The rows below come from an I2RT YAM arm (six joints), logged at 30 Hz.
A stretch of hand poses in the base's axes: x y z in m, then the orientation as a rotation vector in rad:
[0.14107, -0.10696, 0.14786, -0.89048, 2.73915, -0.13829]
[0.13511, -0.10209, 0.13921, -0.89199, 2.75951, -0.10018]
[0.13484, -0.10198, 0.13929, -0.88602, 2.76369, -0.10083]
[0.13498, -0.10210, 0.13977, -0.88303, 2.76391, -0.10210]
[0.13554, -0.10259, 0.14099, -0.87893, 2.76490, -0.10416]
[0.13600, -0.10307, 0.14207, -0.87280, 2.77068, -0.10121]
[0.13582, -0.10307, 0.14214, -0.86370, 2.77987, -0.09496]
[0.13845, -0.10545, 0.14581, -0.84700, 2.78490, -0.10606]
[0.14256, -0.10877, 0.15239, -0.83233, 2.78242, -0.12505]
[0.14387, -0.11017, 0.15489, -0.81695, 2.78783, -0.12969]
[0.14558, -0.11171, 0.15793, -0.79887, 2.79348, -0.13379]
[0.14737, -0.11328, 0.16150, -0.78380, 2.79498, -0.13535]
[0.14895, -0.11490, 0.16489, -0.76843, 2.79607, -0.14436]
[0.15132, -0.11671, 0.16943, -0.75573, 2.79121, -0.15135]
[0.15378, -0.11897, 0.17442, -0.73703, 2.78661, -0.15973]
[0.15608, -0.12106, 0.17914, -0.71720, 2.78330, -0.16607]
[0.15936, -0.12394, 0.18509, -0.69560, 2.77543, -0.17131]
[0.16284, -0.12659, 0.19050, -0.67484, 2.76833, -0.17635]
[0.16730, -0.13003, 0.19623, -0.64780, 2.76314, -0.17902]
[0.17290, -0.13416, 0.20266, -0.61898, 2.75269, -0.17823]
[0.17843, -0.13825, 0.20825, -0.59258, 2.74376, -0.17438]
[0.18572, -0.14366, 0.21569, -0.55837, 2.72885, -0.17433]
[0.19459, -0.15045, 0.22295, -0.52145, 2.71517, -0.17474]
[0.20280, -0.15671, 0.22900, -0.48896, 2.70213, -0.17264]
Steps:
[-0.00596, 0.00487, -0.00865, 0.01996, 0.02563, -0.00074]
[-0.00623, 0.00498, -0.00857, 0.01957, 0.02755, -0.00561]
[-0.00609, 0.00486, -0.00809, 0.01922, 0.02664, -0.00767]
[-0.00553, 0.00437, -0.00687, 0.01835, 0.02596, -0.01069]
[-0.00507, 0.00389, -0.00579, 0.01995, 0.02996, -0.01573]
[-0.00525, 0.00389, -0.00572, 0.02337, 0.03682, -0.02318]
[-0.00262, 0.00151, -0.00205, 0.01778, 0.03465, -0.03595]
[0.00149, -0.00181, 0.00453, 0.00846, 0.02492, -0.04635]
[0.00280, -0.00321, 0.00703, 0.00671, 0.02482, -0.05782]
[0.00451, -0.00475, 0.01007, 0.00568, 0.02438, -0.07102]
[0.00630, -0.00632, 0.01364, 0.00679, 0.02145, -0.08112]
[0.00788, -0.00794, 0.01703, 0.00312, 0.01689, -0.09199]
[0.01025, -0.00975, 0.02157, 0.00174, 0.00793, -0.09966]
[0.01271, -0.01201, 0.02656, 0.00032, -0.00250, -0.11142]
[0.01501, -0.01410, 0.03128, 0.00006, -0.01158, -0.12407]
[0.01829, -0.01698, 0.03723, 0.00186, -0.02506, -0.13686]
[0.02177, -0.01963, 0.04264, 0.00342, -0.03748, -0.14933]
[0.02623, -0.02307, 0.04837, 0.00704, -0.04911, -0.16622]
[0.03183, -0.02720, 0.05480, 0.01447, -0.06532, -0.18301]
[0.03736, -0.03129, 0.06039, 0.02322, -0.07890, -0.19839]
[0.04465, -0.03670, 0.06783, 0.03195, -0.10018, -0.21830]
[0.05352, -0.04349, 0.07509, 0.04041, -0.12065, -0.24058]
[0.06173, -0.04975, 0.08114, 0.04972, -0.13895, -0.26001]

